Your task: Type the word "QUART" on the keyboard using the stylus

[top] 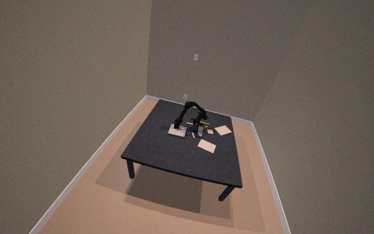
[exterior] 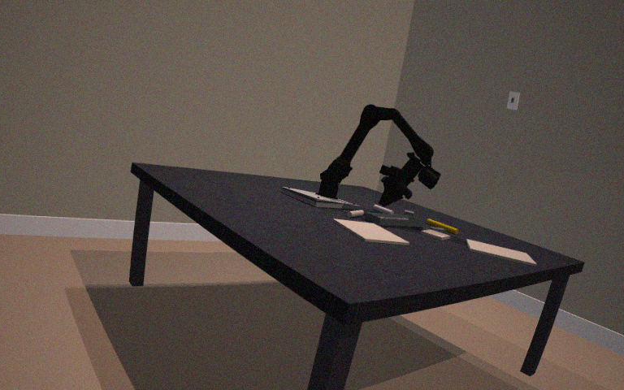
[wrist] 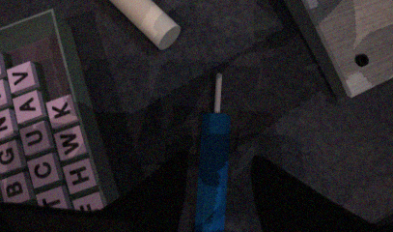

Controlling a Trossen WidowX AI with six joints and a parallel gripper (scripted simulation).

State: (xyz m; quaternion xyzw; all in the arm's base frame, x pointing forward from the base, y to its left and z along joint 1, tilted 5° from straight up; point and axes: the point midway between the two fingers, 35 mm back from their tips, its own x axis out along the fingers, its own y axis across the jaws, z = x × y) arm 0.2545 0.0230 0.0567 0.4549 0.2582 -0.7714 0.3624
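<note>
The blue stylus is 10 mm behind my gripper tip, 10 mm to the right of it and 40 mm below it. Round my gripper tip: yellow cylinder 180 mm ahead, 170 mm to the left, 30 mm below; white block 240 mm ahead, 40 mm below; grey stylus tip 30 mm behind, 40 mm to the right, 40 mm below.
</note>
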